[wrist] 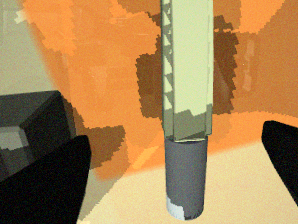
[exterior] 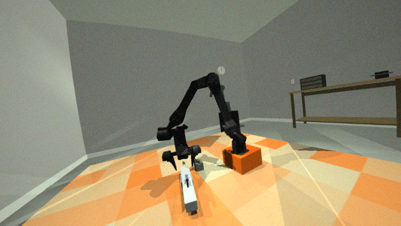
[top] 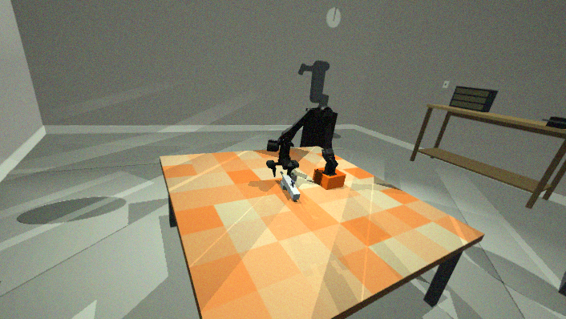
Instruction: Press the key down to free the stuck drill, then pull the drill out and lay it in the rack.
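The grey rack lies 8 cm behind my gripper tip and 1 cm to the left of it. Also, from my gripper tip: grey block 4 cm ahead, 14 cm to the left, 1 cm above; then thin dark blue drill 5 cm ahead, 17 cm to the left, 3 cm above.
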